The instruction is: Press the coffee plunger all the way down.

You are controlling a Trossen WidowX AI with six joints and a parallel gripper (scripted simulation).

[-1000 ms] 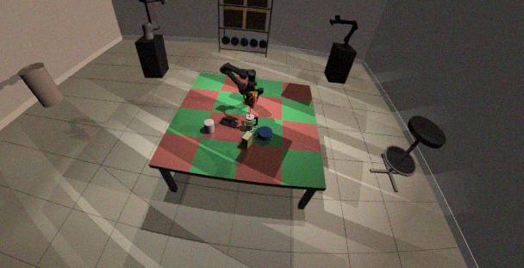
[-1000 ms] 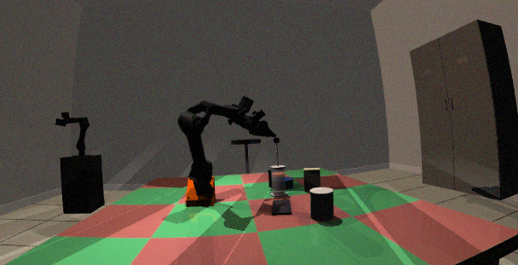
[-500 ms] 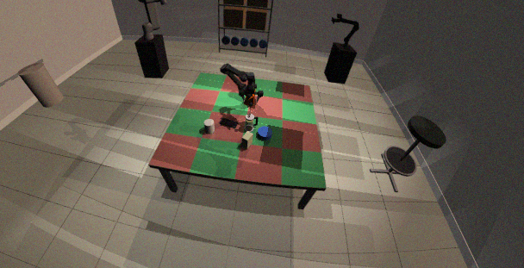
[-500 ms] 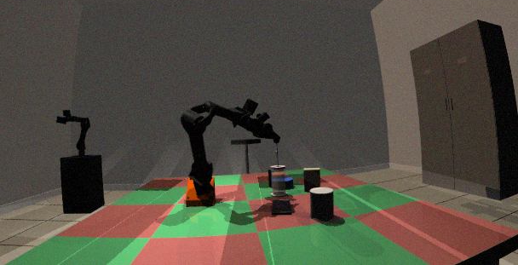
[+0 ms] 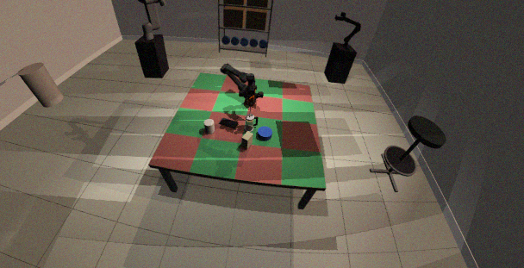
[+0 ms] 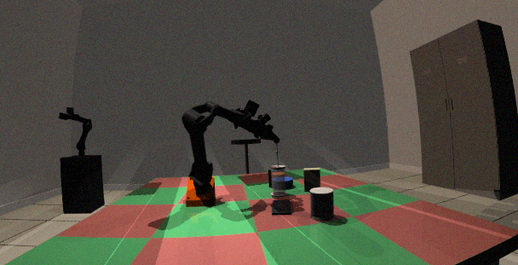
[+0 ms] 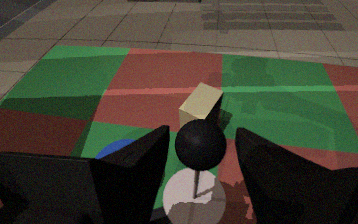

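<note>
Right now my gripper tip is 140 mm above the coffee press, 20 mm to the right of it and 10 mm past it. Round my gripper tip: dark flat pad: 260 mm below, 180 mm to the right, 60 mm behind.
</note>
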